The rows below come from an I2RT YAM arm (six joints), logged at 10 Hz.
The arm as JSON. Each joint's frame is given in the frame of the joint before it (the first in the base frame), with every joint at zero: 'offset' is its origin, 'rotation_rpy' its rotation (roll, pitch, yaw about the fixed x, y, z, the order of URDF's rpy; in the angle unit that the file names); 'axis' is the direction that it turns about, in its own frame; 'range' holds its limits. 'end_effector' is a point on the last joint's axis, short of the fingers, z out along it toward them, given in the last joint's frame.
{
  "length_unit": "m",
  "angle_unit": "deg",
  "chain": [
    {
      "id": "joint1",
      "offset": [
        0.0,
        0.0,
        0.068
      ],
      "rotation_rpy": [
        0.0,
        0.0,
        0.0
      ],
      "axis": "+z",
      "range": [
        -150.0,
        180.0
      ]
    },
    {
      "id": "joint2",
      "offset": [
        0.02,
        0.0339,
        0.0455
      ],
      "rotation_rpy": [
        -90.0,
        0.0,
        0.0
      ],
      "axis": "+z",
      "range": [
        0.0,
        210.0
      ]
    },
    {
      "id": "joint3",
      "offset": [
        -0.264,
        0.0,
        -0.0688
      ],
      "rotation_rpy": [
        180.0,
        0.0,
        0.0
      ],
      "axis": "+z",
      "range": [
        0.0,
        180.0
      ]
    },
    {
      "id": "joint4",
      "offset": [
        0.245,
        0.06,
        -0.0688
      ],
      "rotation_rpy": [
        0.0,
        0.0,
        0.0
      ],
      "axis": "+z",
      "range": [
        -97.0,
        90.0
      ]
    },
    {
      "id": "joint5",
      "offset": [
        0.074,
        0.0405,
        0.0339
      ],
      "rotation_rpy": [
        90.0,
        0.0,
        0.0
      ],
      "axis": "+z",
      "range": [
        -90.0,
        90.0
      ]
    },
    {
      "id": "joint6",
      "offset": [
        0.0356,
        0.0,
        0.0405
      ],
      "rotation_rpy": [
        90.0,
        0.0,
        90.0
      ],
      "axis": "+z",
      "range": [
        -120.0,
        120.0
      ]
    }
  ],
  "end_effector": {
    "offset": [
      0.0,
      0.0,
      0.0
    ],
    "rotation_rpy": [
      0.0,
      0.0,
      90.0
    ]
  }
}
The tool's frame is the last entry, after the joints.
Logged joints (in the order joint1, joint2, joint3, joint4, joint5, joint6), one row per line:
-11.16, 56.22, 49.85, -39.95, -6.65, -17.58
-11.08, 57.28, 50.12, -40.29, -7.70, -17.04
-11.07, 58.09, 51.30, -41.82, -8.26, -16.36
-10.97, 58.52, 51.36, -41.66, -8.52, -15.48
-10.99, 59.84, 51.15, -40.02, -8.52, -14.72
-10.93, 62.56, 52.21, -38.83, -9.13, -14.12
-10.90, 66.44, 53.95, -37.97, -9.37, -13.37
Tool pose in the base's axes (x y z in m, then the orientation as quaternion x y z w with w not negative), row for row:
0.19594, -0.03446, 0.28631, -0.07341, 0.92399, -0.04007, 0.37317
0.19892, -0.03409, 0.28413, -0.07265, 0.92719, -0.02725, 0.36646
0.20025, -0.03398, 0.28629, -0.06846, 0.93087, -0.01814, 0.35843
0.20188, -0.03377, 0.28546, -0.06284, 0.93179, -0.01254, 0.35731
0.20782, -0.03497, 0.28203, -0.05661, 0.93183, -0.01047, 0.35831
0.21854, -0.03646, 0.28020, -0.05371, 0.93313, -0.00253, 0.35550
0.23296, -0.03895, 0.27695, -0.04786, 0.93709, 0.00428, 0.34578
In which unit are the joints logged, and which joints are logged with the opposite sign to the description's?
The joints are logged in degrees. Opposite sign: none.
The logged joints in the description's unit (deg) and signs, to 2 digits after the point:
-11.16, 56.22, 49.85, -39.95, -6.65, -17.58
-11.08, 57.28, 50.12, -40.29, -7.70, -17.04
-11.07, 58.09, 51.30, -41.82, -8.26, -16.36
-10.97, 58.52, 51.36, -41.66, -8.52, -15.48
-10.99, 59.84, 51.15, -40.02, -8.52, -14.72
-10.93, 62.56, 52.21, -38.83, -9.13, -14.12
-10.90, 66.44, 53.95, -37.97, -9.37, -13.37

